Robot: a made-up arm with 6 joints. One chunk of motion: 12 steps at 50 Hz.
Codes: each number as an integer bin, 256 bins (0 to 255) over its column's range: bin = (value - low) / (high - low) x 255, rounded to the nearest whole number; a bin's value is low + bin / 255 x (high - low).
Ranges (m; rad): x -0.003..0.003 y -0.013..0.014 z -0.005..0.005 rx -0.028..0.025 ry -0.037..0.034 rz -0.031..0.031
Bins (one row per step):
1: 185 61 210 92 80 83
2: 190 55 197 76 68 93
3: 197 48 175 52 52 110
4: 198 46 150 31 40 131
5: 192 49 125 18 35 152
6: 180 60 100 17 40 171
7: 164 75 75 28 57 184
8: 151 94 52 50 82 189
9: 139 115 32 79 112 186
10: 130 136 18 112 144 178
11: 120 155 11 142 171 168
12: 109 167 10 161 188 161
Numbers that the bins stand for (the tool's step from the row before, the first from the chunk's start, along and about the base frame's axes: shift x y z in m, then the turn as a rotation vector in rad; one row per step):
1: 0.00135 -0.00654 0.00324 -0.00888 -0.01473 -0.01082
2: 0.00147 -0.00718 0.00273 -0.01220 -0.01807 -0.00839
3: 0.00164 -0.00792 0.00186 -0.01719 -0.02252 -0.00425
4: 0.00166 -0.00813 0.00088 -0.02156 -0.02586 0.00085
5: 0.00152 -0.00781 -0.00010 -0.02426 -0.02725 0.00596
6: 0.00124 -0.00665 -0.00108 -0.02447 -0.02586 0.01058
7: 0.00086 -0.00506 -0.00206 -0.02218 -0.02113 0.01374
8: 0.00055 -0.00305 -0.00296 -0.01761 -0.01417 0.01495
9: 0.00027 -0.00082 -0.00375 -0.01158 -0.00582 0.01422
10: 0.00006 0.00140 -0.00429 -0.00472 0.00309 0.01228
11: -0.00018 0.00341 -0.00457 0.00151 0.01061 0.00985
12: -0.00044 0.00468 -0.00461 0.00546 0.01535 0.00815

